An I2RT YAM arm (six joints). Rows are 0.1 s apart.
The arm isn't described. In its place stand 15 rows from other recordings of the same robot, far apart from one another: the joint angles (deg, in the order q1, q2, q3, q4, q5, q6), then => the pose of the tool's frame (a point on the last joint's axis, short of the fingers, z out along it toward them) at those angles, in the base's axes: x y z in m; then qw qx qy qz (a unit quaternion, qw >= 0).
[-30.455 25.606 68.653 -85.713 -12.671 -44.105] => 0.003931 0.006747 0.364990 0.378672 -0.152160 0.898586 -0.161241
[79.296 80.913 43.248 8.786 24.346 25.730] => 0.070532 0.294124 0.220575 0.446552 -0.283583 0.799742 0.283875
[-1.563 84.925 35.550 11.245 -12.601 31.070] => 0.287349 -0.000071 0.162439 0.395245 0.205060 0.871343 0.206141
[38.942 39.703 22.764 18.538 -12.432 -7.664] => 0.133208 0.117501 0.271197 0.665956 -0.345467 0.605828 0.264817
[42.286 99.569 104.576 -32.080 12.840 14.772] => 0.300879 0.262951 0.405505 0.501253 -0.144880 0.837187 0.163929
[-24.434 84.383 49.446 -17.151 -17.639 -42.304] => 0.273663 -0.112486 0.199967 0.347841 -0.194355 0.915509 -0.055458
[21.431 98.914 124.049 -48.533 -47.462 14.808] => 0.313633 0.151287 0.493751 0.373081 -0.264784 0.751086 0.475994
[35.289 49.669 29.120 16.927 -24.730 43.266] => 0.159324 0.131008 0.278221 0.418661 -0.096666 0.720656 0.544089
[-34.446 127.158 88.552 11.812 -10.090 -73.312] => 0.420553 -0.280892 0.168762 0.368215 -0.325723 0.784736 -0.377507
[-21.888 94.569 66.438 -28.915 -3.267 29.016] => 0.320854 -0.126718 0.222143 0.281268 0.404638 0.868988 0.044907
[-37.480 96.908 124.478 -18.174 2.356 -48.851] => 0.276270 -0.213680 0.560052 0.547045 -0.048463 0.645052 -0.531321
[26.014 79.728 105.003 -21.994 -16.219 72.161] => 0.244445 0.130362 0.538323 0.398202 0.172027 0.665529 0.607382
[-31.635 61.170 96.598 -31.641 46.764 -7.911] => 0.118979 -0.103759 0.542189 0.538875 0.412486 0.554287 -0.481908
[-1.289 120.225 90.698 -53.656 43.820 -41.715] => 0.406822 -0.033809 0.174094 0.085209 0.299169 -0.876759 0.366784
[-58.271 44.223 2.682 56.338 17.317 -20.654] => 0.074280 -0.140282 0.207644 0.546314 0.307383 0.532547 -0.568727
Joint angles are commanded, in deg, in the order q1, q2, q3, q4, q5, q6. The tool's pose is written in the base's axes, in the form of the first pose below.
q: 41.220, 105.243, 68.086, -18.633, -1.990, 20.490
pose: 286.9 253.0 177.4 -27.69 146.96 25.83
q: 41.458, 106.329, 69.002, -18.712, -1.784, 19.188
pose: 289.0 256.8 175.1 -29.59 146.65 25.07
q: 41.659, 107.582, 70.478, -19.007, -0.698, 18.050
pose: 292.9 261.2 174.2 -30.80 146.02 23.42
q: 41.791, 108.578, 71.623, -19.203, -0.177, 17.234
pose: 295.9 264.6 173.4 -31.77 145.62 22.54
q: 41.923, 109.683, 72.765, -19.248, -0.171, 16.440
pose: 298.9 268.6 171.8 -32.93 145.31 22.29
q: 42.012, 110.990, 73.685, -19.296, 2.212, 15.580
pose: 302.7 270.8 167.7 -33.13 144.83 18.96
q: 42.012, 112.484, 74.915, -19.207, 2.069, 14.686
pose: 306.8 274.6 163.9 -34.35 144.69 18.70
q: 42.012, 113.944, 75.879, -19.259, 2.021, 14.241
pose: 310.1 277.6 158.7 -35.06 145.04 18.30
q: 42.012, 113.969, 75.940, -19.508, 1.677, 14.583
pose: 309.8 277.7 158.6 -34.84 145.44 18.71
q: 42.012, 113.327, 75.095, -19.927, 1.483, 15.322
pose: 306.7 275.0 158.3 -34.14 146.33 18.86
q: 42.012, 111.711, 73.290, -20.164, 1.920, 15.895
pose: 301.0 269.5 160.0 -33.33 146.83 18.29
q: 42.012, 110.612, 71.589, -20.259, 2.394, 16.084
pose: 296.0 264.6 158.8 -33.05 147.42 17.39
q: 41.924, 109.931, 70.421, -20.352, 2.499, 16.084
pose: 292.8 260.9 157.4 -33.02 147.94 16.90
